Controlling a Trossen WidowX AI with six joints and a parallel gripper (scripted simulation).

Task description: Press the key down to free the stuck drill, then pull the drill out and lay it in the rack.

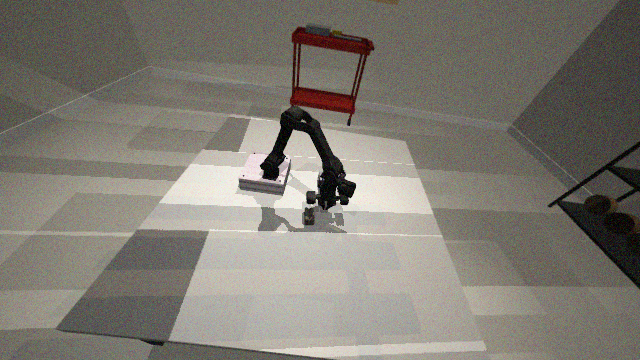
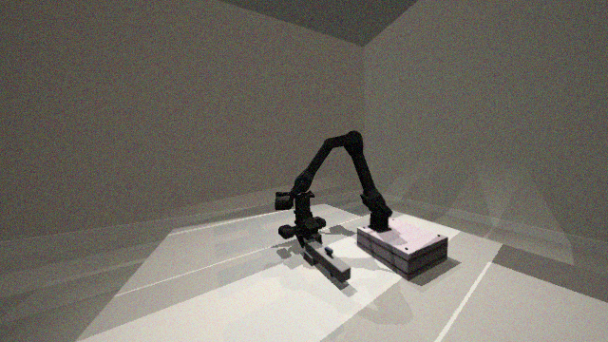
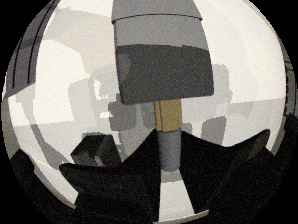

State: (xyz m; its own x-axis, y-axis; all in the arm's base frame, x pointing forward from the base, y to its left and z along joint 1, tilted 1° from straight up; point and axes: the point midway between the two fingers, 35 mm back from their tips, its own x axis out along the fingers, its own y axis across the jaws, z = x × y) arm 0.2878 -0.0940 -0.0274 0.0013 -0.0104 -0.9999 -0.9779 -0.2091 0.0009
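Right now my gripper tip is 5 cm to the right of the drill, 3 cm below it and 1 cm past it. Round my gripper tip: small key (15 cm to the left, 3 cm behind, 3 cm above); rack (6 cm to the right, 6 cm behind).
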